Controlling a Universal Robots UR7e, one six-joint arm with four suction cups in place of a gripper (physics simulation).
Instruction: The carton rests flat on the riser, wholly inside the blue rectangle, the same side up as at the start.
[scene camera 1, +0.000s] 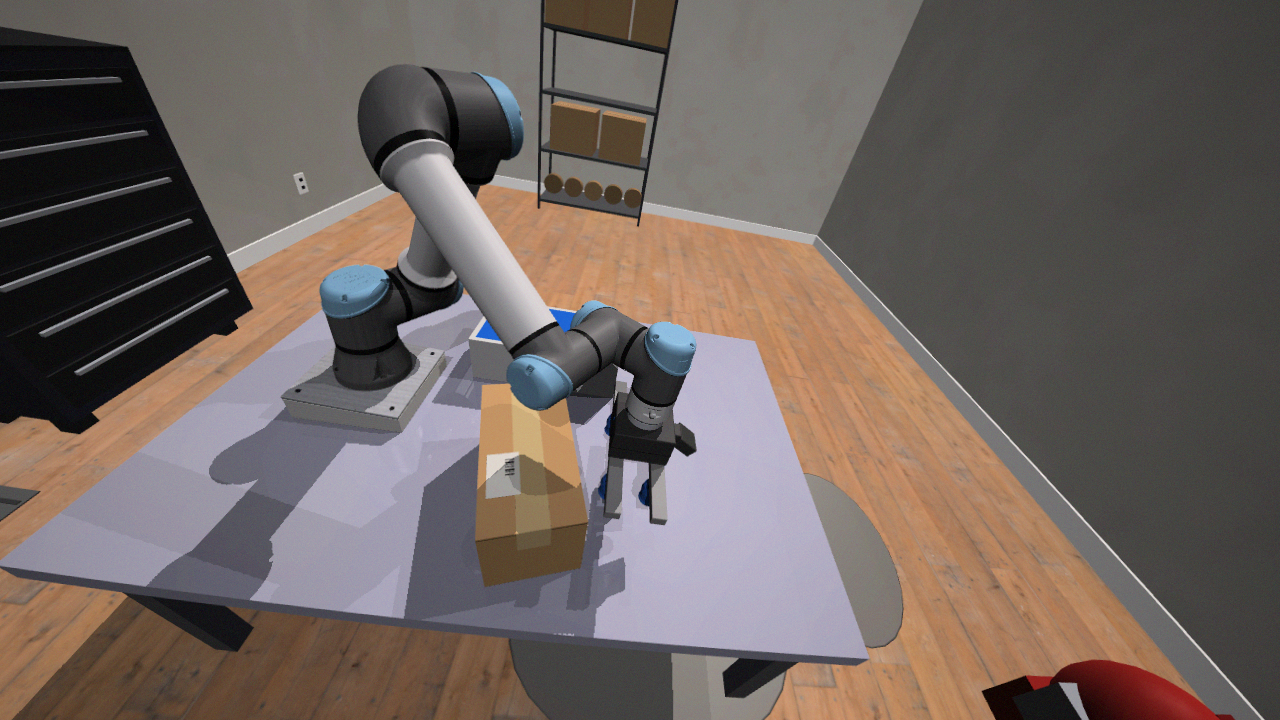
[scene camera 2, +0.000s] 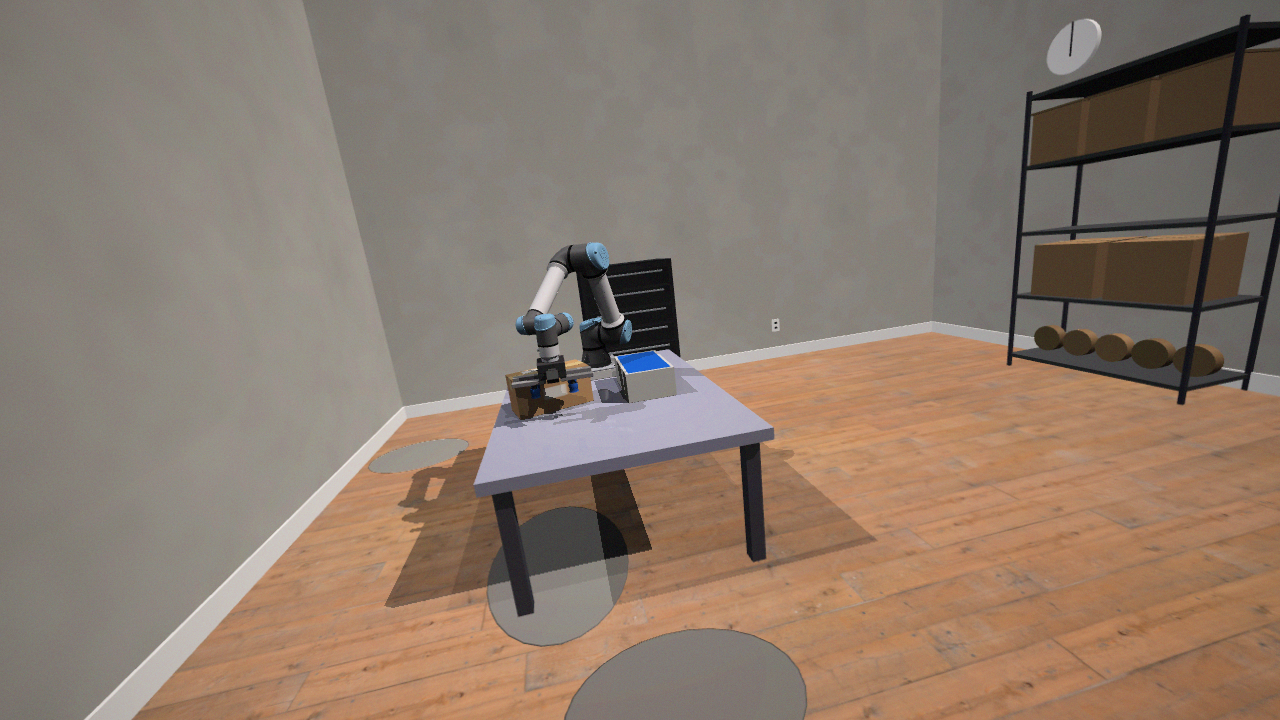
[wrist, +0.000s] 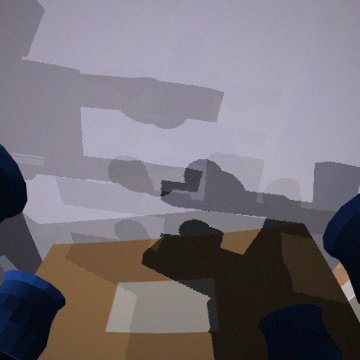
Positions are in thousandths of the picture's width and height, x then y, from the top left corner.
brown carton: scene camera 1 415, 723; scene camera 2 433, 551; wrist 588, 804
